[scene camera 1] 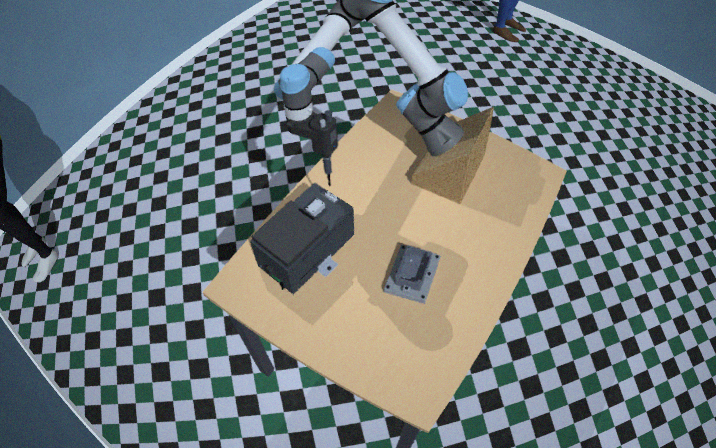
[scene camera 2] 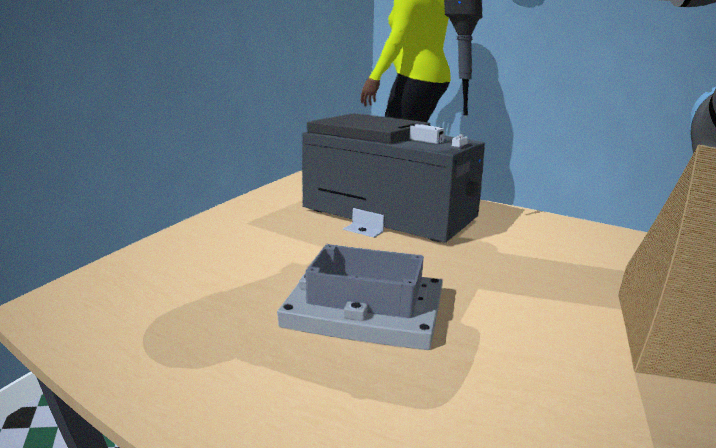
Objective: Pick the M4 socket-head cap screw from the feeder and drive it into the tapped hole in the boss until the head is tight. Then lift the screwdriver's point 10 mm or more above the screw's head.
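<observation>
My screwdriver (scene camera 1: 329,183) (scene camera 2: 465,113) hangs point down, a little above the dark box-shaped feeder (scene camera 1: 289,232) (scene camera 2: 369,174), over the end with a small white block (scene camera 1: 331,196) (scene camera 2: 459,141). There is a gap between the point and that block. No screw shows on the point, and the M4 screw itself is too small to make out. A grey open-topped housing (scene camera 1: 409,265) (scene camera 2: 359,291) sits on a light grey plate (scene camera 1: 414,296) (scene camera 2: 353,328), apart from the feeder. It has small holes at its corners; I cannot tell which boss is the tapped one.
A larger white block (scene camera 1: 315,206) (scene camera 2: 425,133) sits on the feeder top. A small bracket (scene camera 1: 331,261) (scene camera 2: 368,218) stands at its side. A tall brown wedge (scene camera 1: 448,174) (scene camera 2: 670,274) stands on the table (scene camera 1: 369,359) (scene camera 2: 528,369). A person in yellow (scene camera 2: 419,47) is behind the feeder.
</observation>
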